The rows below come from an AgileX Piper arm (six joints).
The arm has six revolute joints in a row. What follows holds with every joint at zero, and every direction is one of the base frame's.
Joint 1 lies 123 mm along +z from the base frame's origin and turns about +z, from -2.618 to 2.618 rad.
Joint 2 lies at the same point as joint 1 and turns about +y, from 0 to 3.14 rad.
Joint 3 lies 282.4 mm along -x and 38.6 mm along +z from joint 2 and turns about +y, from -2.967 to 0 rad.
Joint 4 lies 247.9 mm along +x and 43.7 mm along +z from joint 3 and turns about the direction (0.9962, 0, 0.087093), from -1.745 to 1.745 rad.
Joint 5 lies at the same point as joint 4 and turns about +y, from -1.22 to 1.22 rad.
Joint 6 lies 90.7 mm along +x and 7.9 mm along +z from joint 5 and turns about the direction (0.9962, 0, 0.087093), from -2.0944 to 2.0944 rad.
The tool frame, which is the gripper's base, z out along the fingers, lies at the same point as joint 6; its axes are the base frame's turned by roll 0, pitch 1.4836 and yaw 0 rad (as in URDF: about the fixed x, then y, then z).
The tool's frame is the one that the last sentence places.
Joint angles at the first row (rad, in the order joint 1, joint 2, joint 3, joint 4, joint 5, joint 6):
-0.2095 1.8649 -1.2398 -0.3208 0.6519 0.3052
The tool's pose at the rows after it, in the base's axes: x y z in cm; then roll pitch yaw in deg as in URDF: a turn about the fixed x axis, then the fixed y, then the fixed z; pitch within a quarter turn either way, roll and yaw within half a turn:
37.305 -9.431 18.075 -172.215 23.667 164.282
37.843 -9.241 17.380 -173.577 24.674 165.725
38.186 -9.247 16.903 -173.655 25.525 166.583
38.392 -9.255 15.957 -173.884 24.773 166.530
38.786 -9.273 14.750 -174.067 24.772 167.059
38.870 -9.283 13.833 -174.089 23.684 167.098
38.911 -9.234 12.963 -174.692 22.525 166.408
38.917 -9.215 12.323 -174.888 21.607 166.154
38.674 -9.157 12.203 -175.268 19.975 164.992
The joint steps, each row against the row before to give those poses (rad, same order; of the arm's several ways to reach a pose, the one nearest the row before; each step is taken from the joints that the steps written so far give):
0.0000 0.0262 0.0000 0.0407 -0.0306 -0.0153
0.0000 0.0209 0.0000 0.0412 -0.0487 -0.0517
0.0000 0.0151 -0.0001 0.0014 -0.0323 -0.0111
0.0000 0.0251 0.0000 0.0028 -0.0124 0.0000
0.0000 0.0336 0.0001 -0.0003 -0.0350 -0.0043
0.0000 0.0233 -0.0001 0.0000 -0.0045 0.0000
0.0000 0.0217 0.0000 0.0129 -0.0017 0.0000
0.0000 0.0159 0.0001 0.0048 -0.0001 0.0000
0.0000 0.0007 -0.0001 0.0125 0.0288 0.0055

